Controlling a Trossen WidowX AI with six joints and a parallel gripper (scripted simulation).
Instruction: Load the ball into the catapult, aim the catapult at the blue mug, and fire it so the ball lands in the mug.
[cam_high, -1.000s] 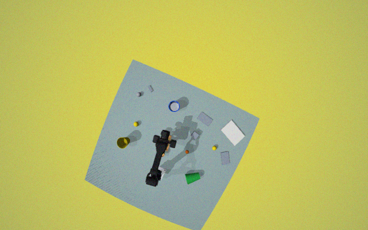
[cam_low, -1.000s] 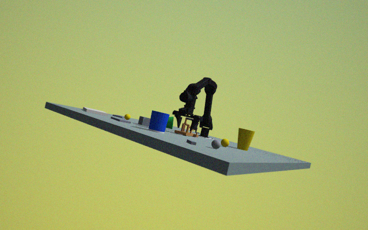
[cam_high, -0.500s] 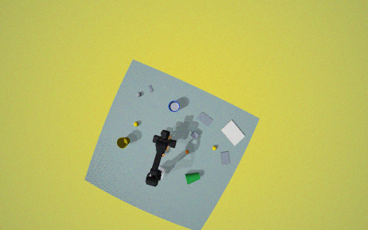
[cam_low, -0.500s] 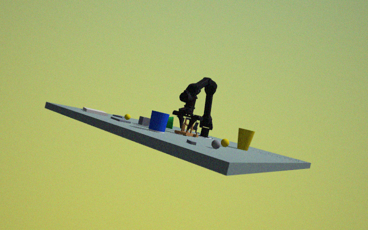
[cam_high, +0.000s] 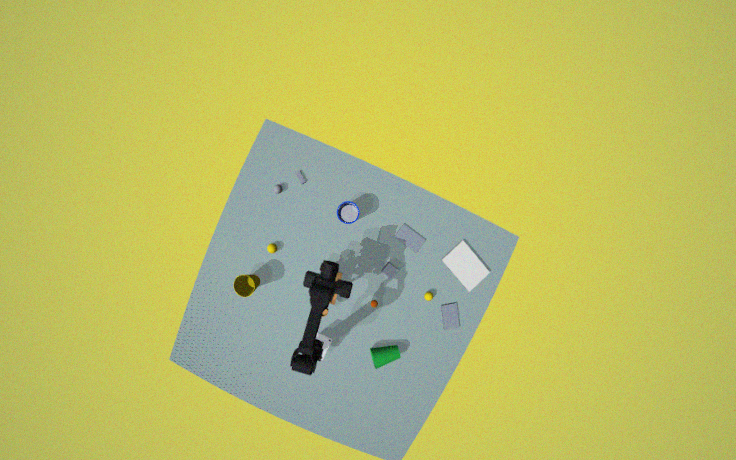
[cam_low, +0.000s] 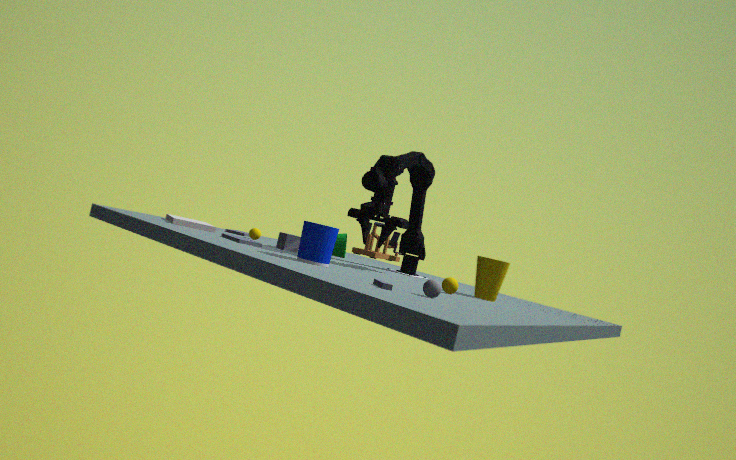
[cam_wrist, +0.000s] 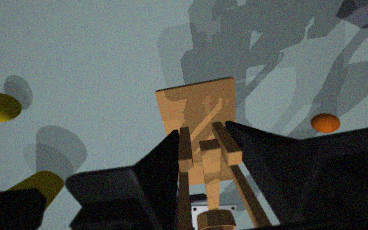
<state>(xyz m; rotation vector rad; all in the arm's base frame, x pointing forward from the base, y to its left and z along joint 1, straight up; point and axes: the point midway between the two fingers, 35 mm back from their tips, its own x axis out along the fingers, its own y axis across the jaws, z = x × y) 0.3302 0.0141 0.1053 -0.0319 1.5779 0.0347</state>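
My gripper tip is 210 mm to the left of the orange ball, 60 mm above it and 50 mm past it. The rest, counted from my gripper tip: blue mug 290 mm ahead, 40 mm below, 10 mm to the left; yellow cup 340 mm to the left, 130 mm behind, 40 mm below; wooden catapult 60 mm behind, 20 mm above, 10 mm to the left.
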